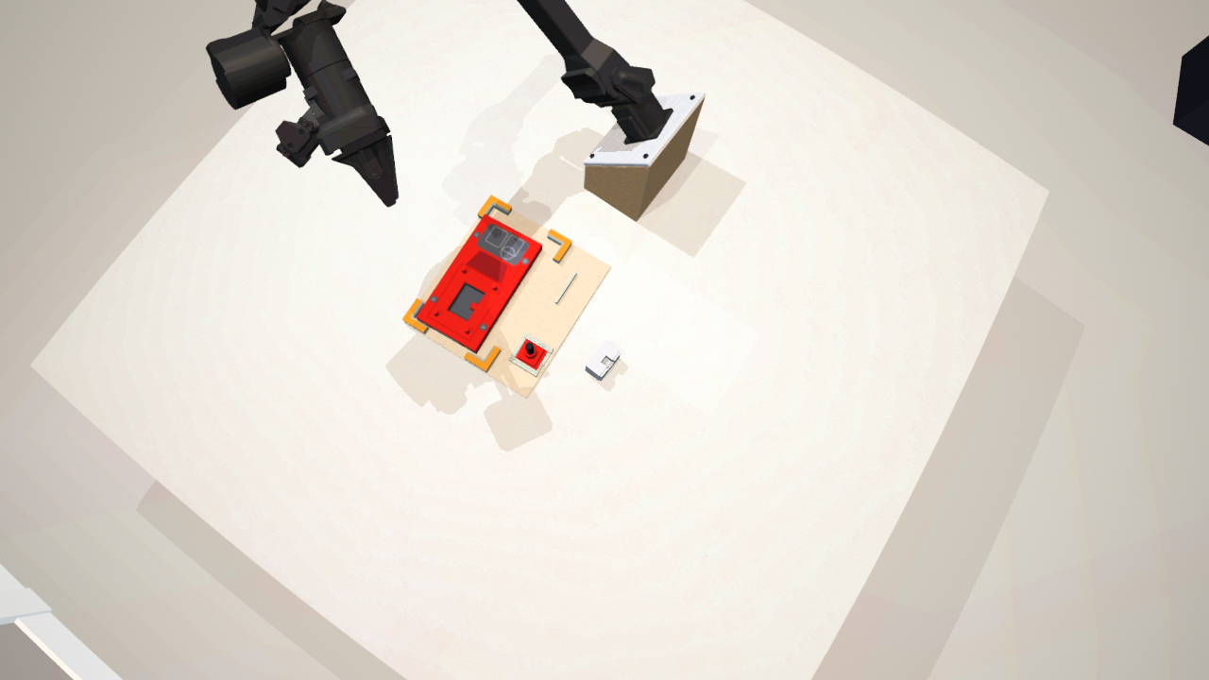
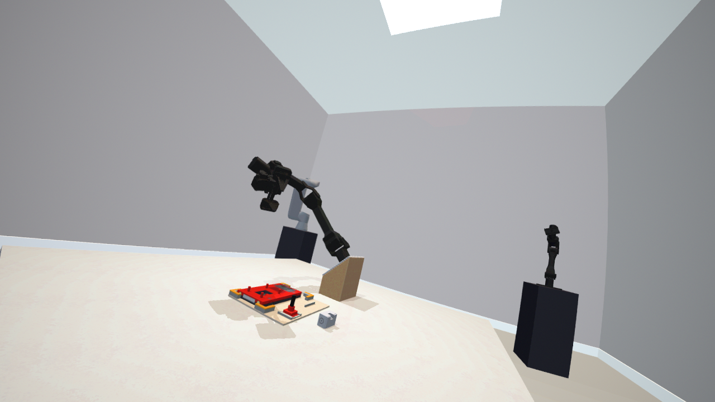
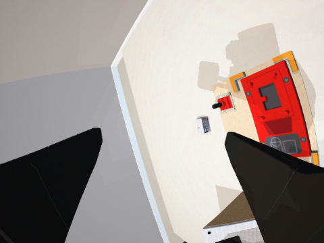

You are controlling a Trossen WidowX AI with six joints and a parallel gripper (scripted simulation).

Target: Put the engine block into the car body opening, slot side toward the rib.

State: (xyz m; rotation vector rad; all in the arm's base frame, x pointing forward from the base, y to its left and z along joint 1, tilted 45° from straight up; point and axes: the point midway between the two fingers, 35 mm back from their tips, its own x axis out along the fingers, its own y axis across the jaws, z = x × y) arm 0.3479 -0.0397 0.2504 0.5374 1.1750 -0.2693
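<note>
The engine block lies 20 mm behind my gripper tip, 270 mm to the left of it and 300 mm below it.
</note>
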